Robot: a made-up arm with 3 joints.
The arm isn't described. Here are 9 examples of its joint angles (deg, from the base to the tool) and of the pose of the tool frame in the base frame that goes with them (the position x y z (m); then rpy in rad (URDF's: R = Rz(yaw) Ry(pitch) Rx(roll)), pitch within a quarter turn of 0, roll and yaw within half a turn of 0).
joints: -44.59 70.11 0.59
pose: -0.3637 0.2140 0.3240 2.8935 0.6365 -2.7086
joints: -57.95 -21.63 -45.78
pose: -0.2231 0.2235 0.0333 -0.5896 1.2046 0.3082
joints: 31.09 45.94 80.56
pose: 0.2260 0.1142 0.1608 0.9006 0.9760 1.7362
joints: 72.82 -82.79 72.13
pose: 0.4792 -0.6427 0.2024 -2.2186 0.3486 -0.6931
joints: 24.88 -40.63 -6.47
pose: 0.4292 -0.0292 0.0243 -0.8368 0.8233 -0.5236
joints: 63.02 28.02 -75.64
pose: 0.5156 -0.0798 0.1240 -2.1249 0.9022 2.0582
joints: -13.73 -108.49 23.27
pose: 0.4791 0.3123 0.2416 -1.6832 -0.1039 0.8314
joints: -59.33 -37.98 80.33
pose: -0.0277 0.2900 0.0658 -1.8015 0.9044 1.5660
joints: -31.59 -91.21 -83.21
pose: 0.1715 0.4698 0.1487 0.1976 0.3538 0.5774
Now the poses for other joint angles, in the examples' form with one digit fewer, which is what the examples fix.
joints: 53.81 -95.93 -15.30
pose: 0.629 -0.403 0.147 -0.926 0.037 -0.657
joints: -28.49 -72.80 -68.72
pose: 0.185 0.402 0.088 -0.001 0.557 0.395
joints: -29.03 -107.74 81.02
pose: 0.326 0.438 0.325 -2.643 0.134 1.258
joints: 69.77 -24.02 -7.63
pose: 0.409 -0.302 0.026 -0.834 1.075 -1.472
